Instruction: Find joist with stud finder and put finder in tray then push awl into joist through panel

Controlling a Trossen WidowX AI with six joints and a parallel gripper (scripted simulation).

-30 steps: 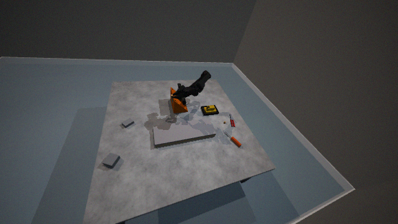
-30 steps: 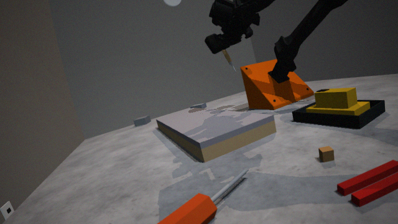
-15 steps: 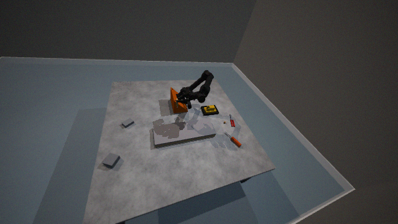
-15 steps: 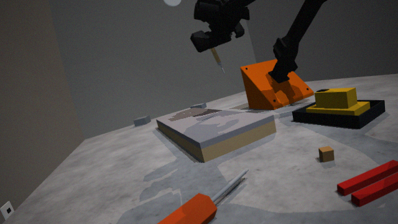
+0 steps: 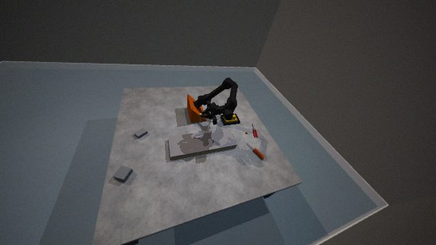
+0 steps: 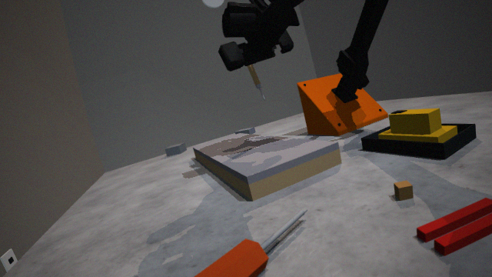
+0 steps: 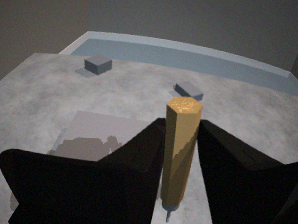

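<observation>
Now: gripper tip 10 mm past the awl, 10 mm to the right of it and 60 mm above it. Also, from my gripper tip: black tray: 120 mm behind, 360 mm to the left, 230 mm below; then indicator light: 120 mm behind, 330 mm to the left, 180 mm below; then yellow stud finder: 120 mm behind, 340 mm to the left, 200 mm below.
</observation>
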